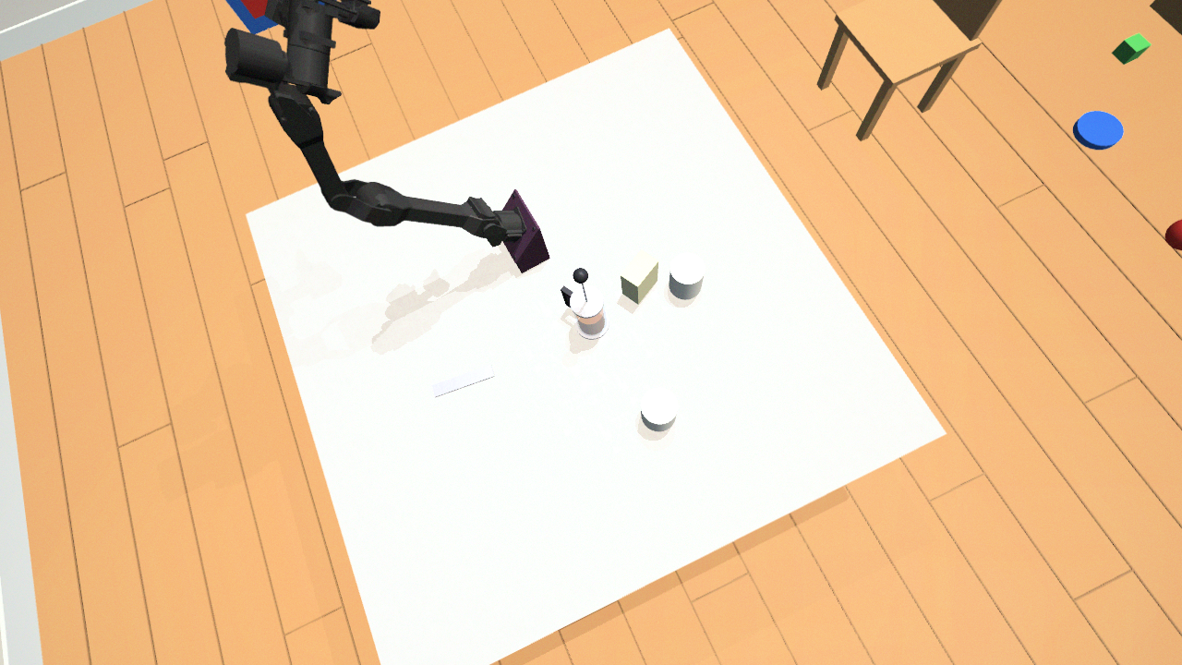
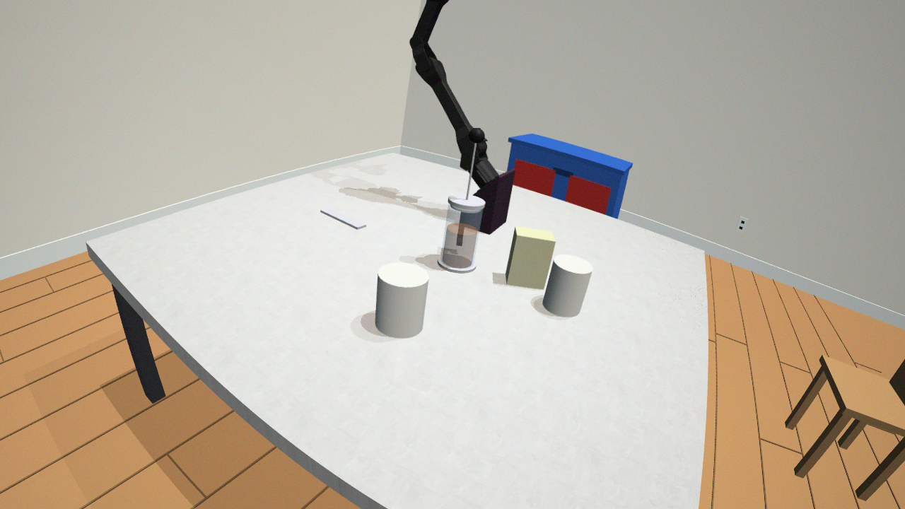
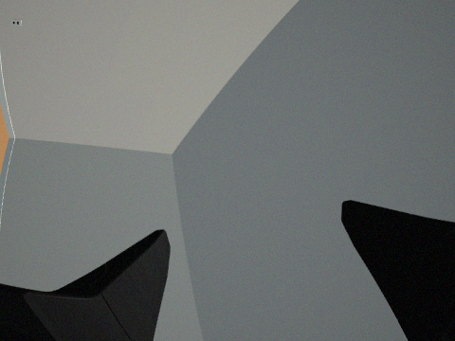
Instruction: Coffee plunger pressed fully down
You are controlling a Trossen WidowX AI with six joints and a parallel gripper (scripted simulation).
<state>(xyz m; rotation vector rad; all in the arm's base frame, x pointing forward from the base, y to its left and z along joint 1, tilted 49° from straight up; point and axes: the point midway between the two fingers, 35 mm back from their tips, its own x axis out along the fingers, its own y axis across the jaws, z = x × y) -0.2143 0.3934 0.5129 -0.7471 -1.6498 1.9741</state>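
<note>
Now: the glass coffee press 650 mm below my gripper tip, 390 mm ahead of it and 180 mm to the left of it. Round my gripper tip: pale yellow box 740 mm below, 360 mm ahead, 330 mm to the left.
</note>
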